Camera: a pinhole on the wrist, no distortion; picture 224 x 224 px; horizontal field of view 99.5 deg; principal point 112.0 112.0 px. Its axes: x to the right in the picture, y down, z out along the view. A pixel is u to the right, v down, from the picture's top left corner.
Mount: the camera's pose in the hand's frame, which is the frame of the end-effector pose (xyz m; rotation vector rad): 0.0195 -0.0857 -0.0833 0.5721 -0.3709 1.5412
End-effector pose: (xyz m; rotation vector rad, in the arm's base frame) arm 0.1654 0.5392 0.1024 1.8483 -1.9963 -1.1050
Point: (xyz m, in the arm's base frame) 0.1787 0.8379 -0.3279
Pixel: 129.9 154.1
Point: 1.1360 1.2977 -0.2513
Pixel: outside the picture
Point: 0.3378 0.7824 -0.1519
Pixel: 97.2 184.9
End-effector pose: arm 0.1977 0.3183 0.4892 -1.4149 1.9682 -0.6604
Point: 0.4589 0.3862 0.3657
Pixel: 191.8 169.9
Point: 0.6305 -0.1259 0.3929
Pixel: 122.4 71.5
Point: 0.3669 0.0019 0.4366
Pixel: 138.6 40.4
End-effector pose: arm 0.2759 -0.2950 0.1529 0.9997 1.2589 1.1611
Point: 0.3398 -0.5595 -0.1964
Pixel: 29.9 216.8
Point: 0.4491 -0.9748 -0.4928
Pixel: outside the picture
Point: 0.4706 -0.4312 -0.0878
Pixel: 106.3 163.5
